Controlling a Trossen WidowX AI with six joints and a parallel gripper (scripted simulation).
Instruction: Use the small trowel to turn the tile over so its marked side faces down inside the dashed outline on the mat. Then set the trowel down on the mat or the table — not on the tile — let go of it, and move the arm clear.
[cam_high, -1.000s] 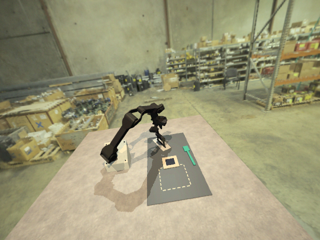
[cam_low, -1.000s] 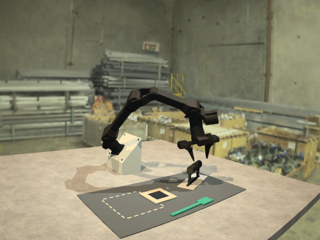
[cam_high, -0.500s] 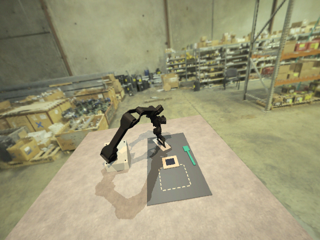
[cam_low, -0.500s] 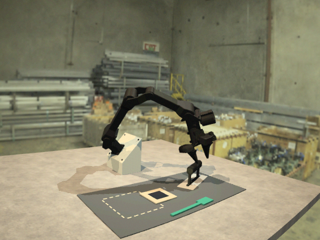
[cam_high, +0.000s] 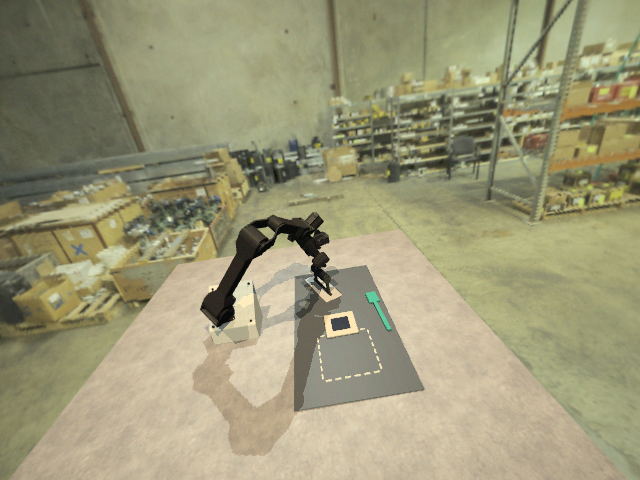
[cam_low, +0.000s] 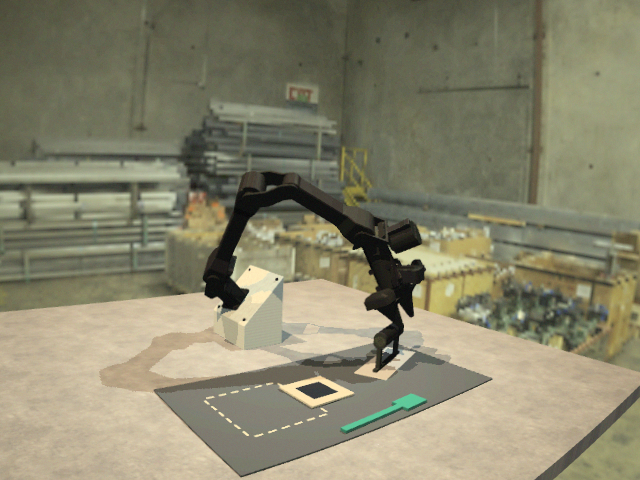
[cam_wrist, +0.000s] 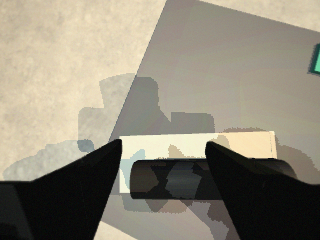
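Now: gripper tip 6 cm to the left of the trowel, 6 cm above it and 1 cm past it. Also, from my gripper tip: grey mat (24 cm to the right, 12 cm below); tile (28 cm to the right, 9 cm below, 1 cm behind); green flat tool (24 cm to the right, 14 cm ahead, 9 cm below).
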